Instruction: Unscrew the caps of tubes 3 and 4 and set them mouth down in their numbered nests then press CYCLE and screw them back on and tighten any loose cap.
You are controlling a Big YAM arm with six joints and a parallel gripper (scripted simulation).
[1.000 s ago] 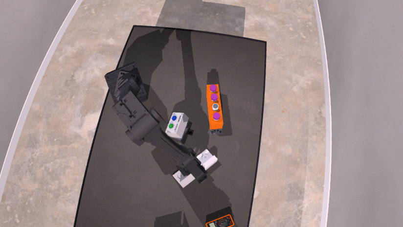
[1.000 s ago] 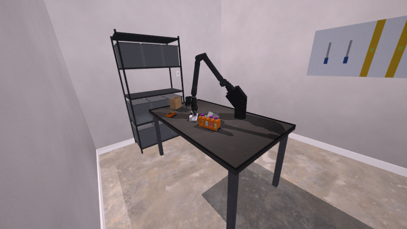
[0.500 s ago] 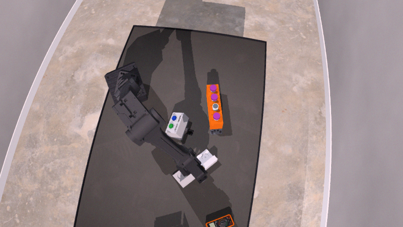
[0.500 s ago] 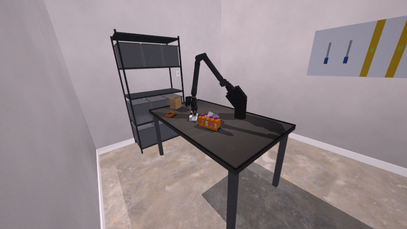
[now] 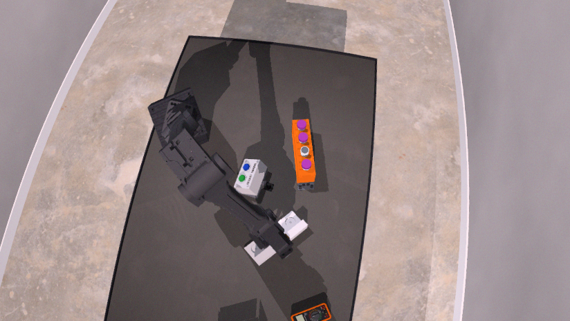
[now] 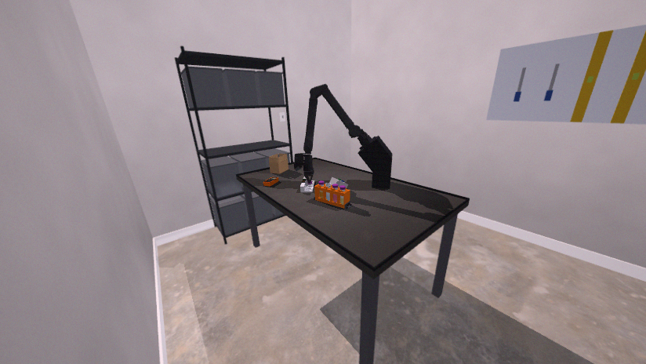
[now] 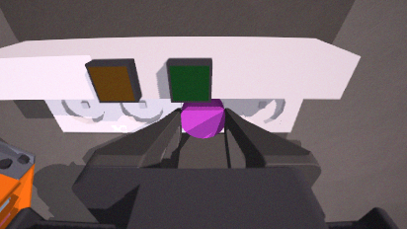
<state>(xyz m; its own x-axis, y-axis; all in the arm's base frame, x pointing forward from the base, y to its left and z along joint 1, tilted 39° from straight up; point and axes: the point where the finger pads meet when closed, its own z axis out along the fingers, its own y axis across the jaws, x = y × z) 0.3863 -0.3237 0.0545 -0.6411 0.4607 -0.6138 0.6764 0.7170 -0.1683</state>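
The cap lies 120 mm ahead of my hand, 250 mm to the left of it and 80 mm above it. From my hand the other things lie so: green key 110 mm behind, 210 mm to the left, 30 mm above; blue key 100 mm behind, 250 mm to the left, 30 mm above; key housing 80 mm behind, 230 mm to the left, 20 mm above.
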